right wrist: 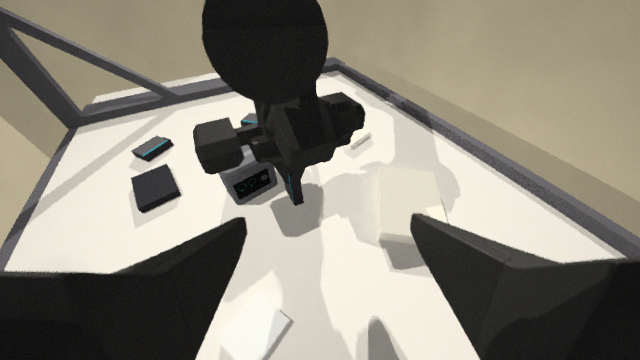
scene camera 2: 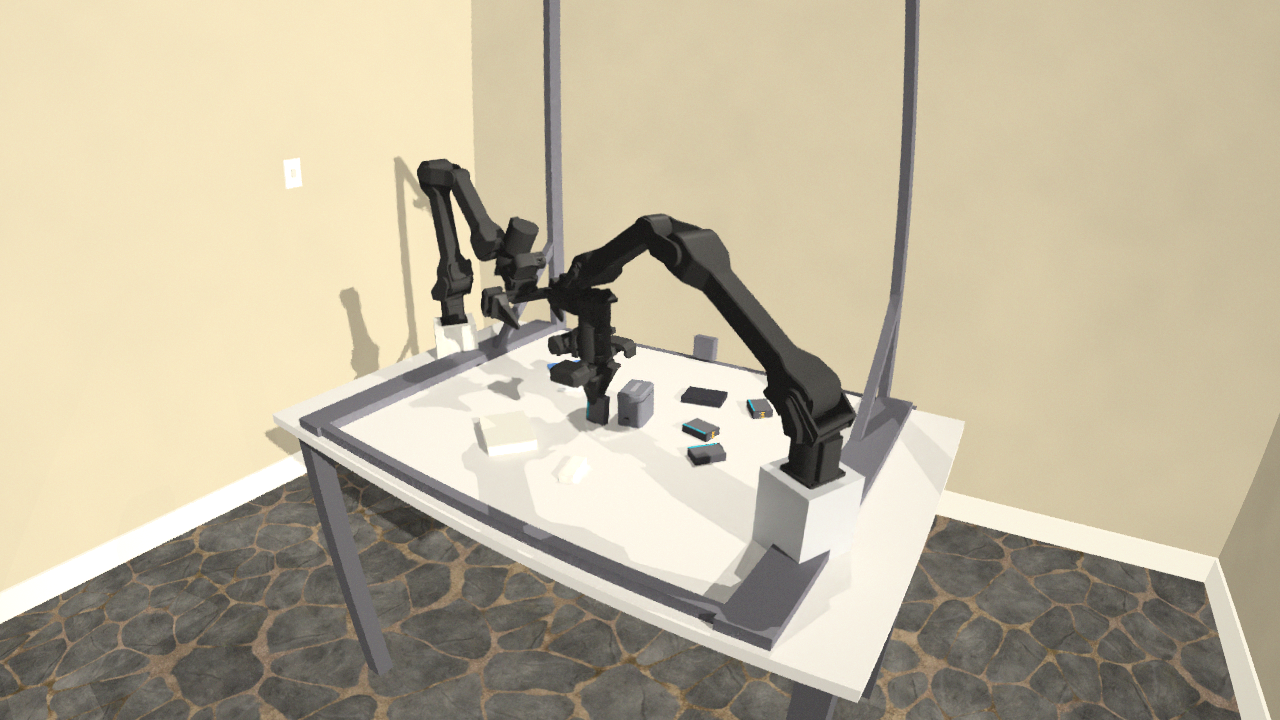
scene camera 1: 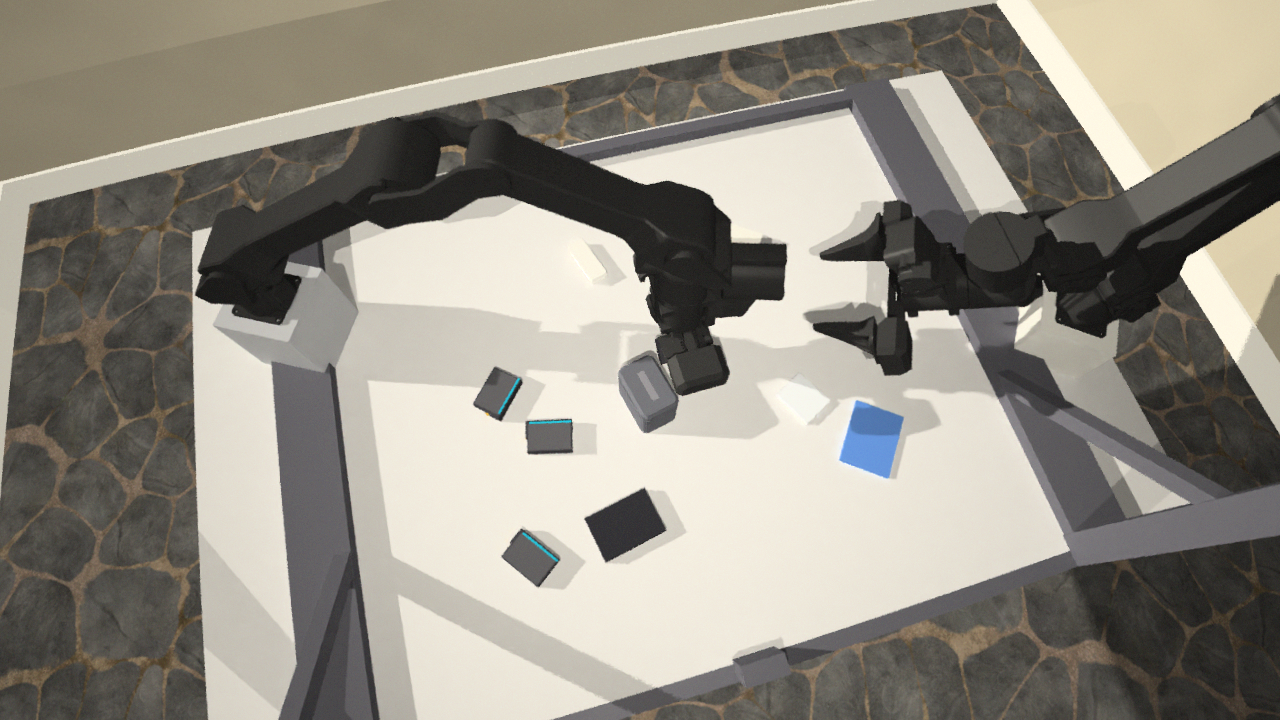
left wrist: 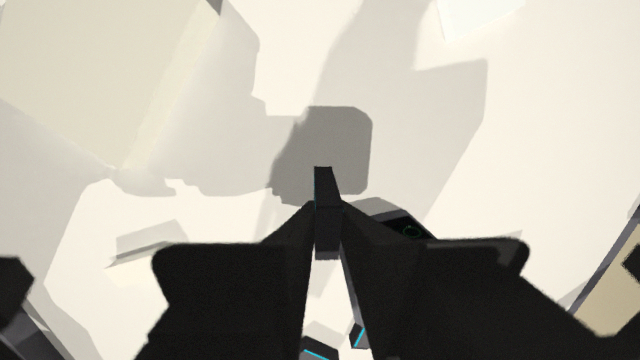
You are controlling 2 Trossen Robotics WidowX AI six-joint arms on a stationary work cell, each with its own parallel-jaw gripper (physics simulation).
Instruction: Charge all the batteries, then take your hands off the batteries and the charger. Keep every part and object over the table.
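Places are measured from the left arm's base along level axes (x right, y ahead, z up), in centimetres.
Pixels of known places: left gripper, fingertip midpoint: (right wrist: 292, 179) (scene camera 2: 595, 402) (scene camera 1: 677, 344) (left wrist: 325, 206); right gripper, fingertip midpoint: (right wrist: 328, 223) (scene camera 2: 540, 324) (scene camera 1: 816, 291); left arm's base, origin of the base link: (scene camera 2: 812, 471) (scene camera 1: 267, 296); right arm's base, origin of the base link: (scene camera 2: 453, 320) (scene camera 1: 1081, 309).
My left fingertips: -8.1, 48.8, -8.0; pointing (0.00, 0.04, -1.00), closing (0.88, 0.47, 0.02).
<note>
Ahead of a thing's pixels: the offset from my left fingertips to its top centre, as dx, dy, dz. "spot": to the spot under its first point.
The grey charger {spot: +8.3, -2.0, +2.5} (scene camera 1: 648, 394) (scene camera 2: 636, 402) stands on the table, its dark panel with green rings showing in the right wrist view. Three dark batteries with cyan stripes lie loose: one {+10.5, -21.3, -2.5} (scene camera 1: 497, 393) (scene camera 2: 706, 454), a second {+14.5, -13.3, -2.5} (scene camera 1: 548, 436) (scene camera 2: 699, 428) and a third {+29.3, -11.7, -2.5} (scene camera 1: 530, 557) (scene camera 2: 759, 408) (right wrist: 152, 148). My left gripper (scene camera 2: 599, 395) (left wrist: 325, 206) is shut on another battery {+0.2, -0.5, +2.1} (left wrist: 328, 230) (right wrist: 297, 194), upright beside the charger; whether it touches the table is unclear. Scene camera 1 hides this battery behind the arm. My right gripper (scene camera 1: 818, 291) (right wrist: 328, 223) is open and empty, above the table.
A black flat box {+23.1, -1.6, -2.7} (scene camera 1: 626, 524) (scene camera 2: 704, 395) (right wrist: 155, 188) lies near the charger. A blue block {+5.9, +26.8, -3.4} (scene camera 1: 870, 438) and a white block {+2.4, +17.3, -3.1} (scene camera 1: 803, 399) (right wrist: 255, 327) lie to the right in scene camera 1. A large cream block {-16.9, +1.8, -1.9} (scene camera 2: 506, 433) (right wrist: 407, 200) and a small cream piece {-11.1, -14.8, -2.6} (scene camera 1: 588, 260) (scene camera 2: 572, 469) also lie there.
</note>
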